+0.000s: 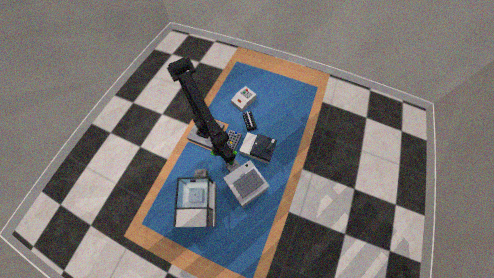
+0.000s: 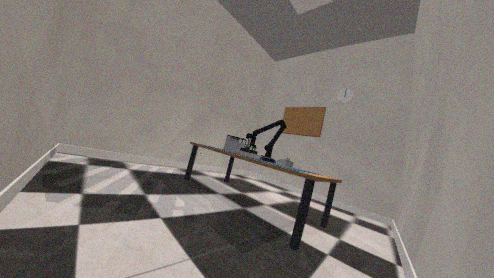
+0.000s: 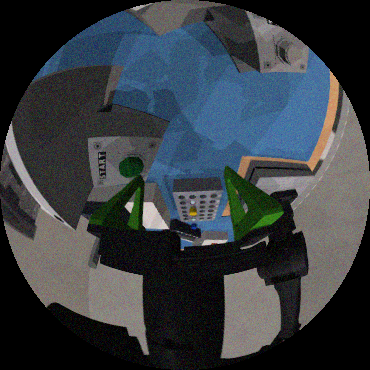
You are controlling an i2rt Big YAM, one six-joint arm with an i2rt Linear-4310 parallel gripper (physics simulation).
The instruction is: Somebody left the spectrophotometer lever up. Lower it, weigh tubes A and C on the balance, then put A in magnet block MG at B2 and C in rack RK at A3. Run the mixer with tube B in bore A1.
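Frame: origin at the arm's base, x ahead, y left, z up, level; millimetres.
Seen in the pictures: gripper, fingertip midpoint: (image 3: 181, 173); arm's base at its link origin: (image 1: 205, 129).
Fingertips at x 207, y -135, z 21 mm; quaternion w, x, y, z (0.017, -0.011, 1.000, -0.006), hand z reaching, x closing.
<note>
Offsets run from my fingertips to a thing's top centre. "pt": to the spot under its first point.
My gripper (image 1: 224, 153) (image 3: 181, 173) is open and empty, low between the tube rack and the mixer's START panel. The grey tube rack {dx -17, dy +133, dz -27 mm} (image 1: 233, 140) (image 3: 197, 187) holds a yellow-capped tube {dx -8, dy +104, dz -2 mm} (image 3: 193, 211) and a pale-capped one; a blue cap {dx -8, dy +180, dz -2 mm} (image 3: 194, 226) shows at its far end. Tube letters are not legible. The spectrophotometer {pt dx +167, dy +127, dz +23 mm} (image 1: 258, 147), white and dark, has its lever {dx +229, dy +147, dz +144 mm} (image 1: 273, 142) (image 3: 94, 254) sticking up. The mixer {dx +145, dy -84, dz +133 mm} (image 1: 248, 184) (image 3: 55, 125) is beside its green START button {dx +51, dy -23, dz +18 mm} (image 3: 131, 166). The glass-walled balance {dx -40, dy -272, dz +166 mm} (image 1: 195, 212) stands opposite. A black block {dx +35, dy +313, dz -9 mm} (image 1: 249, 121) (image 3: 186, 228), seemingly MG, lies past the rack.
The balance's PRINT button (image 3: 287, 51) sits on a small panel {dx -98, dy -142, dz +18 mm} (image 1: 201, 173) by the balance. A white keypad box {dx -70, dy +463, dz +13 mm} (image 1: 243, 98) stands beyond the black block. The arm's base plate (image 1: 198, 139) (image 3: 280, 185) is beside the rack, at the table edge (image 3: 324, 130).
</note>
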